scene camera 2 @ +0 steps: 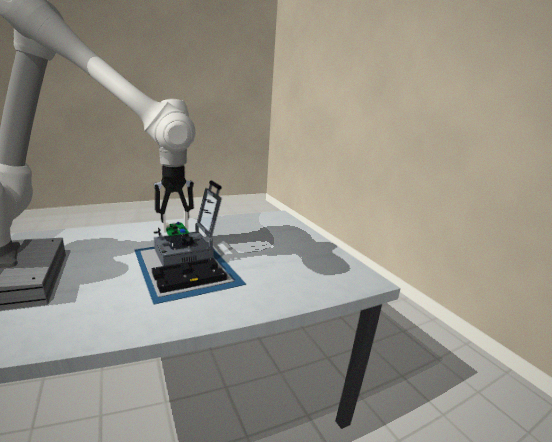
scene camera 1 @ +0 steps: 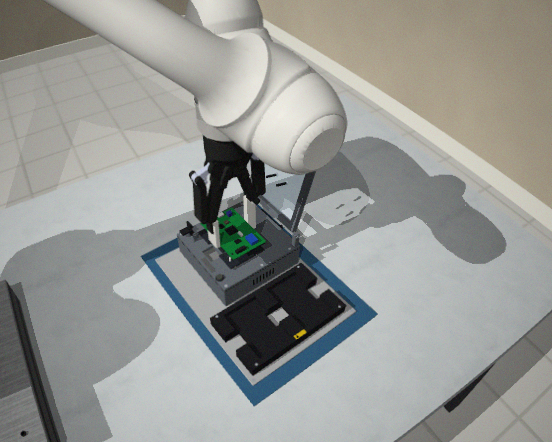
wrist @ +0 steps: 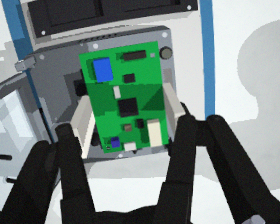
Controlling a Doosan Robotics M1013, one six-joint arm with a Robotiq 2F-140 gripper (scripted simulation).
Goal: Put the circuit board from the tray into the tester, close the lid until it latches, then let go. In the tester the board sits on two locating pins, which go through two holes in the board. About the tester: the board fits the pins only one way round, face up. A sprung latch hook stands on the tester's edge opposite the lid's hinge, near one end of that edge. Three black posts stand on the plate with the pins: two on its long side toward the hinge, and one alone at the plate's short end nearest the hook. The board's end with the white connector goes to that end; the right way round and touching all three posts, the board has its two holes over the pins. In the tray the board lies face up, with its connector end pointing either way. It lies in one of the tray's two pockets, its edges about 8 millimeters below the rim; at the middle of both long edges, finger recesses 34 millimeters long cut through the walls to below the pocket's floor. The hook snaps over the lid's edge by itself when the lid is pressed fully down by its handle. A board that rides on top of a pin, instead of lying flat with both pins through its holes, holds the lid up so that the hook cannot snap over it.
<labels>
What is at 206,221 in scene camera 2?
A clear lid.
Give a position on a clear lid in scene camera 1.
286,194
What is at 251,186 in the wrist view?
My gripper.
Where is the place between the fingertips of my gripper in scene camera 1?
232,233
</labels>
